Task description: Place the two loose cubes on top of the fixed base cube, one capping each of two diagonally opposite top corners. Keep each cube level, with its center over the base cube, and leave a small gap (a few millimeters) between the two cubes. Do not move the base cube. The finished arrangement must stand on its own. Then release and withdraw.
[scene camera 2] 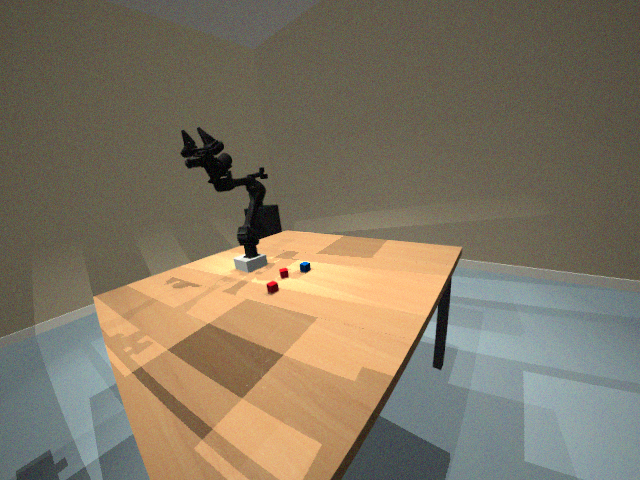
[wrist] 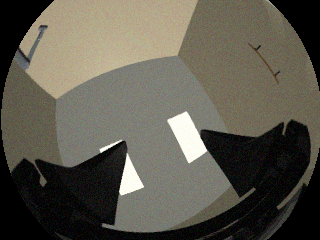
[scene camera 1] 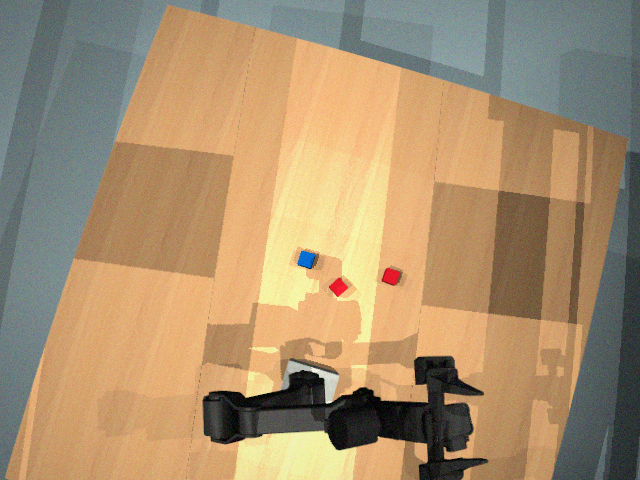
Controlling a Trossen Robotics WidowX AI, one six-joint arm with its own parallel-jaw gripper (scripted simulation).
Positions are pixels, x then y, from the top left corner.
My gripper shows in scene camera 2, in the wrist view point(164, 139) and in scene camera 1. One and the same spot on my gripper: point(scene camera 1: 445, 380) is point(scene camera 2: 210, 143).
